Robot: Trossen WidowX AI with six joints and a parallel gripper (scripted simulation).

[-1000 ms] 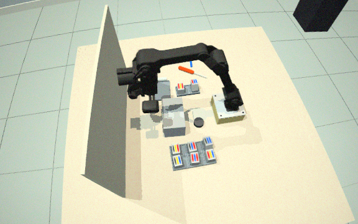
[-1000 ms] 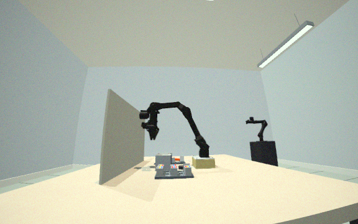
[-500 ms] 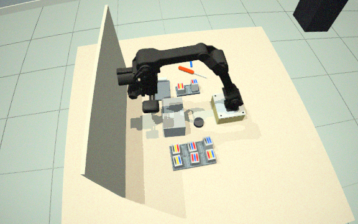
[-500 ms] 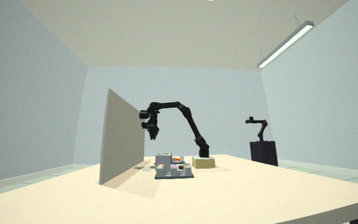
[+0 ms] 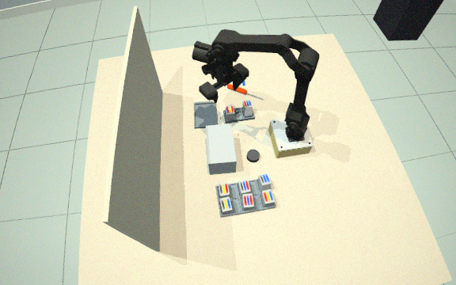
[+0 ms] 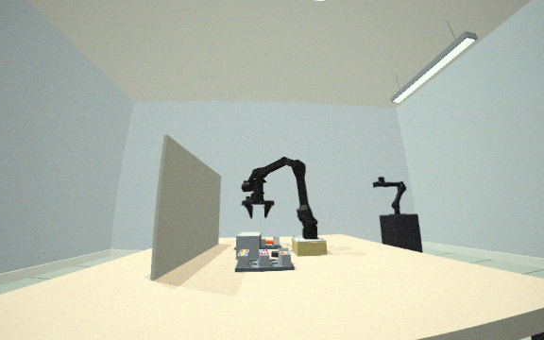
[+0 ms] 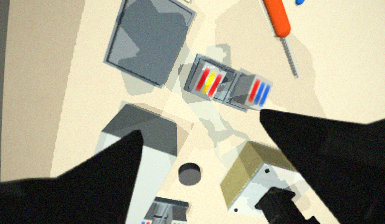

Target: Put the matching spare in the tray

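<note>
My gripper tip is now 100 mm past the grey spare, 30 mm to the left of it and 120 mm above it. From my gripper tip the other things lie so: mounted unit: 40 mm ahead, 170 mm to the left, 110 mm below; then grey tray: 80 mm ahead, 40 mm to the right, 160 mm below; then grey rack: 60 mm behind, 20 mm to the right, 160 mm below.
</note>
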